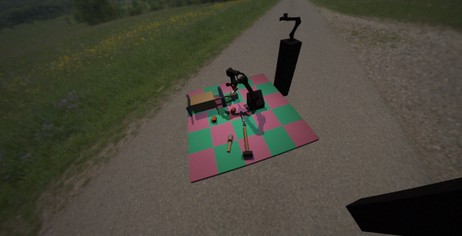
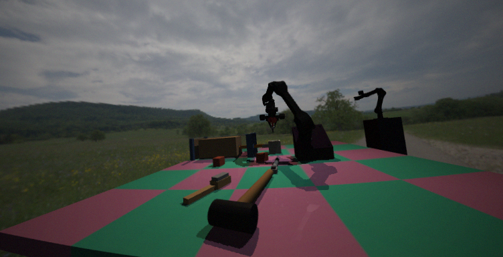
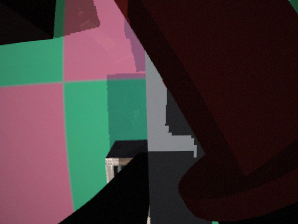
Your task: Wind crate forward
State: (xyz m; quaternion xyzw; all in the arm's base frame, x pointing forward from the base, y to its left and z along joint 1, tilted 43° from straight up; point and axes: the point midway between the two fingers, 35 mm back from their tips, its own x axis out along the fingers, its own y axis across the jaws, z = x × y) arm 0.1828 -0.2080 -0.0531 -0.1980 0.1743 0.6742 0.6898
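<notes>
The winch handle lies 20 mm above my gripper tip. The rest, counted from my gripper tip: grey winch (160 mm below, 80 mm to the right, 10 mm behind); then red knob (40 mm to the left, 40 mm above); then frame (160 mm ahead, 80 mm below, 60 mm to the right).
</notes>
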